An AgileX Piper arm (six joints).
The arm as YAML. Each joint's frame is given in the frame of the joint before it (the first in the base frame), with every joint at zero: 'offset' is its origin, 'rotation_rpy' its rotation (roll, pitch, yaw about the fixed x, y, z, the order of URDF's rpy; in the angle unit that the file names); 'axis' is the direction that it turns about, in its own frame. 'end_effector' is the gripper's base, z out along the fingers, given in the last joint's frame.
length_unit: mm
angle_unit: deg
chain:
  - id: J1
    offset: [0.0, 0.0, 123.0]
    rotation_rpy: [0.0, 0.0, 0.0]
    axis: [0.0, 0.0, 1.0]
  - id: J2
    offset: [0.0, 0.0, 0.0]
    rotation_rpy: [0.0, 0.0, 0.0]
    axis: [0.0, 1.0, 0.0]
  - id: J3
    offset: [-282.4, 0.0, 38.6]
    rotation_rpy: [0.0, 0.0, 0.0]
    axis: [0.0, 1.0, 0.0]
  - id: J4
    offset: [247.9, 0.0, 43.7]
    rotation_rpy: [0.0, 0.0, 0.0]
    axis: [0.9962, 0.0, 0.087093]
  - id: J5
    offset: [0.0, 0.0, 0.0]
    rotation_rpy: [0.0, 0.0, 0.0]
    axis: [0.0, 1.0, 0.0]
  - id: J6
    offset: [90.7, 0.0, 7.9]
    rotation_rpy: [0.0, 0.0, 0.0]
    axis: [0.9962, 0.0, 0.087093]
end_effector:
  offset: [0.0, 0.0, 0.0]
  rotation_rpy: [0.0, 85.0, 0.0]
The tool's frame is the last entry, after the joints.
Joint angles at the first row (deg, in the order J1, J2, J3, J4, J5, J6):
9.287 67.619 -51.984 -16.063 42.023 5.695
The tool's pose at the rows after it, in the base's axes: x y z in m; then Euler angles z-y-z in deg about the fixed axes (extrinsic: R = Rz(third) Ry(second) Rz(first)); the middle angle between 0 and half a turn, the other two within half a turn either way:
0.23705, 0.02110, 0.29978, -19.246, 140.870, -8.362
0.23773, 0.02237, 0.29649, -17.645, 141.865, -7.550
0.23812, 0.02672, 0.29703, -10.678, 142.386, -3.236
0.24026, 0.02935, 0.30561, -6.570, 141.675, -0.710
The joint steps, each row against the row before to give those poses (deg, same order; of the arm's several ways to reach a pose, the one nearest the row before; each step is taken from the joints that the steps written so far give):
-0.002 0.928 0.171 -0.650 -0.317 1.557
0.003 0.448 0.200 1.133 0.054 0.243
-0.002 0.110 -0.323 4.051 -0.300 0.496
0.000 0.066 -1.855 2.289 0.632 0.196

